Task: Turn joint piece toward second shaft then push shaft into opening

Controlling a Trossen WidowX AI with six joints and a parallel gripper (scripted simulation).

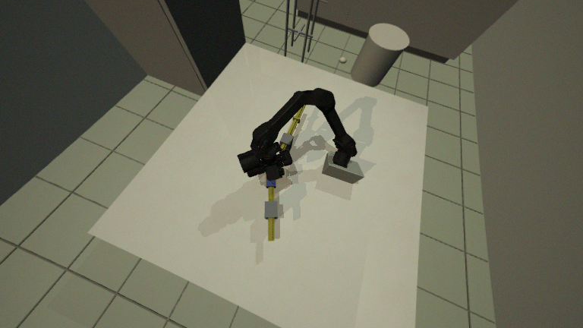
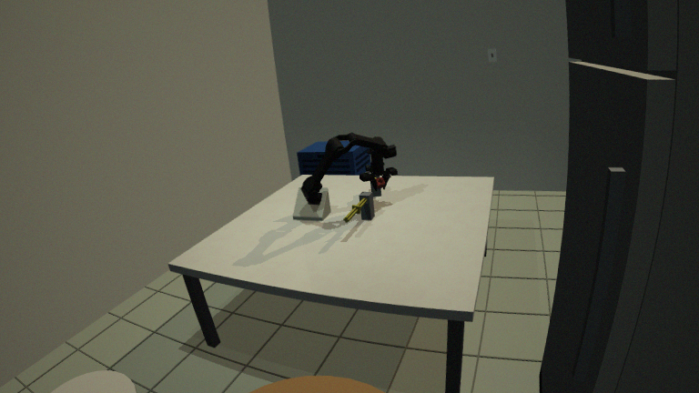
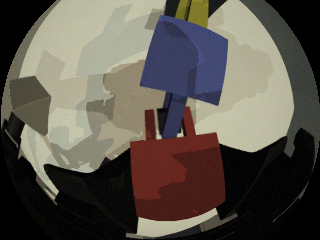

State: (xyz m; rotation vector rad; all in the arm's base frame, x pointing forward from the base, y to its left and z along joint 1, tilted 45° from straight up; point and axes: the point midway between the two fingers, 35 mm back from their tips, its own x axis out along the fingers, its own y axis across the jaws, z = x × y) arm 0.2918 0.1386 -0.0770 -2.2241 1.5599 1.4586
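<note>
Right now my gripper tip is 40 mm below the red square joint piece.
</note>
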